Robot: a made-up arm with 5 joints. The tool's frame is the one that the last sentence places.
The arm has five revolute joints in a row. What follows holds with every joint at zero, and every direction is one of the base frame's. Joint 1 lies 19.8 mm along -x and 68.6 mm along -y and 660.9 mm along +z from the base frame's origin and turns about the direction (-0.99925, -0.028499, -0.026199). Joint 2 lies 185.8 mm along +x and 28.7 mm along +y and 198.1 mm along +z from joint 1 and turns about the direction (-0.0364, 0.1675, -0.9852). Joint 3 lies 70.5 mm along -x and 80.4 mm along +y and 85.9 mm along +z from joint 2 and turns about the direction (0.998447, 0.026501, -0.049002). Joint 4 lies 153.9 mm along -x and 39.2 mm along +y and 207.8 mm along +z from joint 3 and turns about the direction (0.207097, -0.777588, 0.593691). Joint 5 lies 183.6 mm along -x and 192 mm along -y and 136.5 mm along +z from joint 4 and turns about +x. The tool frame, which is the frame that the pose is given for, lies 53.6 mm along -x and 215.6 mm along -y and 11.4 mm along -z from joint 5; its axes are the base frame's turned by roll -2.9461, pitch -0.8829 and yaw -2.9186 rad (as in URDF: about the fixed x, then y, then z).
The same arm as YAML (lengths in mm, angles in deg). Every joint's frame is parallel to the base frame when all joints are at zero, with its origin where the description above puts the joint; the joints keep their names.
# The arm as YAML. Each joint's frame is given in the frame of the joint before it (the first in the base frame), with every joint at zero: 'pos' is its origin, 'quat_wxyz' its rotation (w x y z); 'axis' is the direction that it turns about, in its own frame. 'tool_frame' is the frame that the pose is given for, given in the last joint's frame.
length_unit: mm
angle_unit: deg
joints:
  - joint: joint 1
    pos: [-19.8, -68.6, 660.9]
    quat_wxyz: [1.0, 0.0, 0.0, 0.0]
    axis: [-0.99925, -0.028499, -0.026199]
  - joint: joint 2
    pos: [185.8, 28.7, 198.1]
    quat_wxyz: [1.0, 0.0, 0.0, 0.0]
    axis: [-0.0364, 0.1675, -0.9852]
  - joint: joint 3
    pos: [-70.5, 80.4, 85.9]
    quat_wxyz: [1.0, 0.0, 0.0, 0.0]
    axis: [0.998447, 0.026501, -0.049002]
  - joint: joint 4
    pos: [-153.9, 39.2, 207.8]
    quat_wxyz: [1.0, 0.0, 0.0, 0.0]
    axis: [0.207097, -0.777588, 0.593691]
  - joint: joint 5
    pos: [-183.6, -192.0, 136.5]
    quat_wxyz: [1.0, 0.0, 0.0, 0.0]
    axis: "+x"
tool_frame:
  pos: [-53.6, -215.6, -11.4]
  quat_wxyz: [0.412754, 0.141555, -0.889591, 0.134999]

